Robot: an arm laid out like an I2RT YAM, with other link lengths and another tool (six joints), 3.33 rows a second.
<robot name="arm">
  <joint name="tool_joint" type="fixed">
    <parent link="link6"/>
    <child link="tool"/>
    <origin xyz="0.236 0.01 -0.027" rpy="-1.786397 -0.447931 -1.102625"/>
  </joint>
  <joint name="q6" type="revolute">
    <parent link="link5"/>
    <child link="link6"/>
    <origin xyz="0.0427 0 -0.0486" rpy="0 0 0"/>
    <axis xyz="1 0 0"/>
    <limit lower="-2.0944" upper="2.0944"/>
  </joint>
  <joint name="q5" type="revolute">
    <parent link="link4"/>
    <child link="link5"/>
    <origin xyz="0.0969 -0.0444 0.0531" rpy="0 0 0"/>
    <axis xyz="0 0 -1"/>
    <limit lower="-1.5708" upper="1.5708"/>
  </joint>
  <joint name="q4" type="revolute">
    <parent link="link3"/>
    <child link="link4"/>
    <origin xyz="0.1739 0.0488 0.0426" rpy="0 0 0"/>
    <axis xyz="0 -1 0"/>
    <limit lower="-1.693" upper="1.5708"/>
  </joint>
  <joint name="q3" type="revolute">
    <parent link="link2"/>
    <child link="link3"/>
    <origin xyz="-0.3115 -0.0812 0" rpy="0 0 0"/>
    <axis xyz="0 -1 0"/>
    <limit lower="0" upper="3.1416"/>
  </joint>
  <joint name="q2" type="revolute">
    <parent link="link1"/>
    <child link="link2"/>
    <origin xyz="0.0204 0.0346 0.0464" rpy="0 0 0"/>
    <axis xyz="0 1 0"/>
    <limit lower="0" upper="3.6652"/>
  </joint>
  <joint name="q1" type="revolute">
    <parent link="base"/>
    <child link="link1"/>
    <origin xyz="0 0 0.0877" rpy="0 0 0"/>
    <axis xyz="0 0 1"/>
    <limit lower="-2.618" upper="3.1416"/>
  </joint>
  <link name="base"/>
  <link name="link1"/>
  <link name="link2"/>
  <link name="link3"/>
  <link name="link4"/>
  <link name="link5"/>
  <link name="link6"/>
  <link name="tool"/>
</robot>
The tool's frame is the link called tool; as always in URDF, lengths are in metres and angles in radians.
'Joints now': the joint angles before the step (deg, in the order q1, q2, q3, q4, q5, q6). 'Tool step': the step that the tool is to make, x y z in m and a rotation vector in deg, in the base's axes. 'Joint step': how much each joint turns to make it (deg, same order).
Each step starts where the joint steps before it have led.
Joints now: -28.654, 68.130, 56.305, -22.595, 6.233, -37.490
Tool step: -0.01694, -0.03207, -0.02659, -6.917, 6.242, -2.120
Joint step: -0.099, 2.362, -7.489, 8.763, 6.858, -6.357
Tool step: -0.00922, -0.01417, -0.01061, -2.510, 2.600, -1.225
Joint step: -0.604, 1.374, -3.041, 3.987, 2.523, -2.522
